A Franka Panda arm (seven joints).
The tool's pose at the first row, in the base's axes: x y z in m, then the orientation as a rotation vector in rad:
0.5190 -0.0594 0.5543 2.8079 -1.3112 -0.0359
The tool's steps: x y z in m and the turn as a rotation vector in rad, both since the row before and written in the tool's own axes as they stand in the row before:
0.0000 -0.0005 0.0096 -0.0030 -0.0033 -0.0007
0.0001 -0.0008 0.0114 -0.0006 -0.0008 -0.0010
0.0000 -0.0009 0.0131 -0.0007 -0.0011 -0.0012
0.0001 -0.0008 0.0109 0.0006 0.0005 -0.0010
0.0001 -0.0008 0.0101 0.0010 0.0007 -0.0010
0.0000 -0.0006 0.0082 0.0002 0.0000 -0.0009
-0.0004 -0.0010 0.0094 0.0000 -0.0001 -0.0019
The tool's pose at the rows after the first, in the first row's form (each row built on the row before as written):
0.5190 -0.0594 0.5447 2.8070 -1.3097 -0.0425
0.5192 -0.0593 0.5333 2.8074 -1.3082 -0.0440
0.5193 -0.0591 0.5202 2.8080 -1.3065 -0.0460
0.5195 -0.0590 0.5093 2.8090 -1.3052 -0.0449
0.5197 -0.0588 0.4992 2.8103 -1.3040 -0.0433
0.5198 -0.0586 0.4910 2.8111 -1.3028 -0.0432
0.5199 -0.0579 0.4816 2.8124 -1.3002 -0.0434

